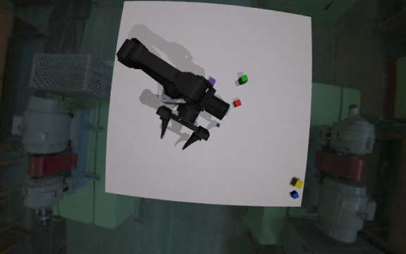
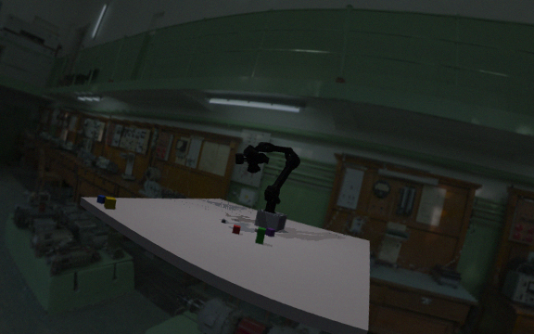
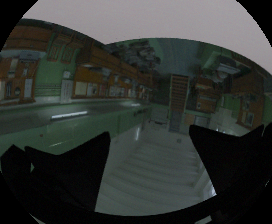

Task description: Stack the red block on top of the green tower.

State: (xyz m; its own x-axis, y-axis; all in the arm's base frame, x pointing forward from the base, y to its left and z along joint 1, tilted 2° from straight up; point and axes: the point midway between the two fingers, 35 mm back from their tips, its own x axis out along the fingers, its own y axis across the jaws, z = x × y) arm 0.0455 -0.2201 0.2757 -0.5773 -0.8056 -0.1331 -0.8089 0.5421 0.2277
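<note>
My gripper tip is 350 mm above the red block, 330 mm short of it and 180 mm to the right of it. From my gripper tip the other things lie so: yellow block 680 mm ahead, 350 mm to the right, 340 mm below; blue block 660 mm ahead, 430 mm to the right, 350 mm below; purple block 350 mm below, 320 mm to the left, 180 mm ahead.
</note>
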